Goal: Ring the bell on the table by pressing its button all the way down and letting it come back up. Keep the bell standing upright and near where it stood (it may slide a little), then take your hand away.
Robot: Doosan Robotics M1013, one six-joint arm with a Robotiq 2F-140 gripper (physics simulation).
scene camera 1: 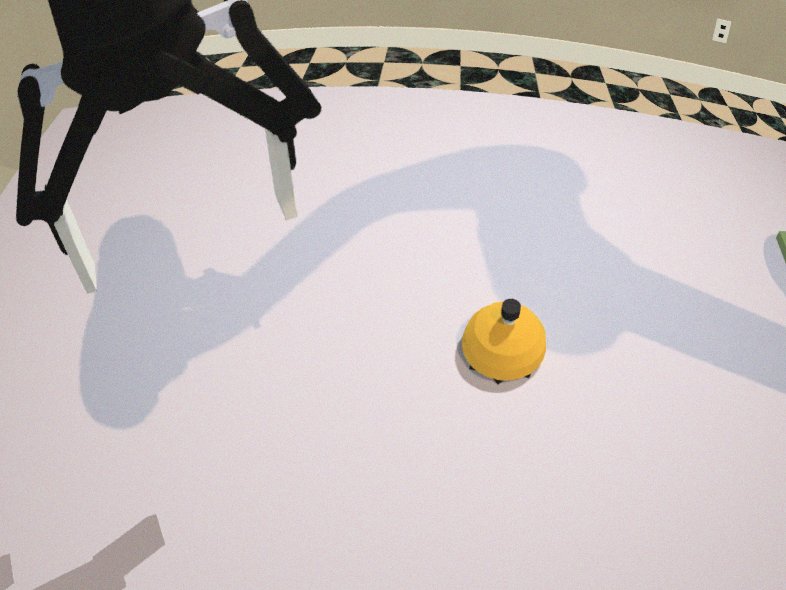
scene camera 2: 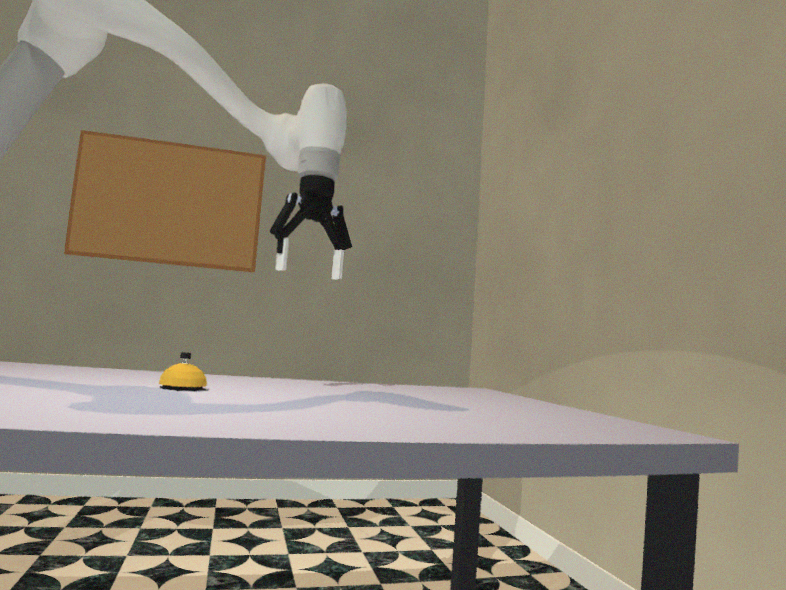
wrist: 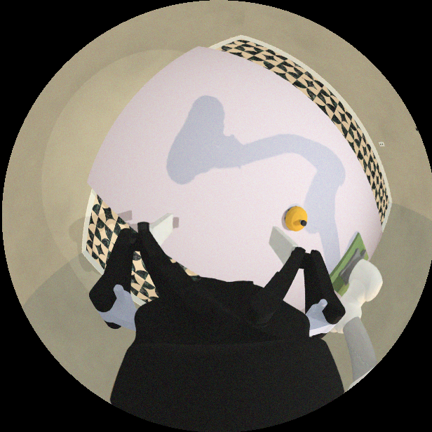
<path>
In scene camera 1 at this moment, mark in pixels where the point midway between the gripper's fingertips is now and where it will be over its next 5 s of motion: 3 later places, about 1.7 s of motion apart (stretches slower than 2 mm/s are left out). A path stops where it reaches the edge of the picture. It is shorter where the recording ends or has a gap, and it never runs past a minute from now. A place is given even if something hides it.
My gripper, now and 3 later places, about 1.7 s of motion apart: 183, 242; 62, 479; 551, 462; 538, 346
</path>
